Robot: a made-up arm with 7 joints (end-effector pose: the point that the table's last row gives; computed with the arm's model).
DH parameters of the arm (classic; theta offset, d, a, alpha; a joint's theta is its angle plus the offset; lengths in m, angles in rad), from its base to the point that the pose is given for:
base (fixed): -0.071 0 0 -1.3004
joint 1: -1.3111 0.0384 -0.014 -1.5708
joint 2: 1.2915 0 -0.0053 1.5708
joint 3: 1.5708 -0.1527 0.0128 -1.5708
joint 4: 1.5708 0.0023 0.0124 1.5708
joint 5: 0 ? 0 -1.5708
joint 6: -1.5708 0 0.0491 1.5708
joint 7: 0 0.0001 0 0
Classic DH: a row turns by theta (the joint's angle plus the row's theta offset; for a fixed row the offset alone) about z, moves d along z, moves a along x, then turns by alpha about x.
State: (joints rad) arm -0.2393 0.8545 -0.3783 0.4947 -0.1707 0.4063 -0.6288
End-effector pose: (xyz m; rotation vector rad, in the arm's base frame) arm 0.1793 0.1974 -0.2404 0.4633 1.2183 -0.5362
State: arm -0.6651 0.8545 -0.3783 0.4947 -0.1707 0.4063 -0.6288
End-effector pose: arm 0.2814 0.1650 -0.1500 0.5878 0.7949 -0.5244
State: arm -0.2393 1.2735 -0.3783 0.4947 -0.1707 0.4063 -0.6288
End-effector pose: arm 0.1863 0.2777 -0.1518 0.8262 1.3051 -0.2778
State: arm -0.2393 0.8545 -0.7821 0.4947 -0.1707 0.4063 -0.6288
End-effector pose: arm 0.1350 0.1594 -0.2856 0.5767 1.4583 -0.8494
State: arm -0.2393 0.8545 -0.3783 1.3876 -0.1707 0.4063 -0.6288
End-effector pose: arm 0.0342 0.3113 -0.2489 0.2383 1.8881 0.1215
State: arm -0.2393 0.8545 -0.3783 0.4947 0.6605 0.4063 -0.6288
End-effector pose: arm 0.1872 0.2033 -0.2283 1.3406 1.3505 -0.5335
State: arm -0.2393 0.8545 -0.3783 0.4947 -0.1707 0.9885 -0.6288
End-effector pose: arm 0.1546 0.2108 -0.2420 0.3029 1.7247 -0.2105
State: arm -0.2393 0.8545 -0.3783 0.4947 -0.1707 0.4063 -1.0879
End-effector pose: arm 0.1793 0.1974 -0.2404 0.1791 1.3300 -0.9258
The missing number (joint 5, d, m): 0.1664
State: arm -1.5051 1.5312 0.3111 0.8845 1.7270 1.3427 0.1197
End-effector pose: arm 0.0736 0.3043 0.1775 0.7565 0.9275 2.7619
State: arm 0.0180 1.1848 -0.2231 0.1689 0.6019 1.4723 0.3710
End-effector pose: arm 0.1429 0.2565 -0.1368 2.1256 1.1161 1.1651
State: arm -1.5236 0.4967 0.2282 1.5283 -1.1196 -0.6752 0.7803
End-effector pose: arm 0.3536 0.1485 -0.0480 -1.0937 -0.1880 1.3315
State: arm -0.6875 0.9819 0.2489 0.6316 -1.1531 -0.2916 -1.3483
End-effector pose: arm 0.2545 0.2710 -0.0245 0.0942 -0.6458 -0.8242
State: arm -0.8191 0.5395 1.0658 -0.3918 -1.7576 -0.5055 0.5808
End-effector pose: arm 0.1104 0.2408 0.0717 -1.7524 -1.5506 0.2619
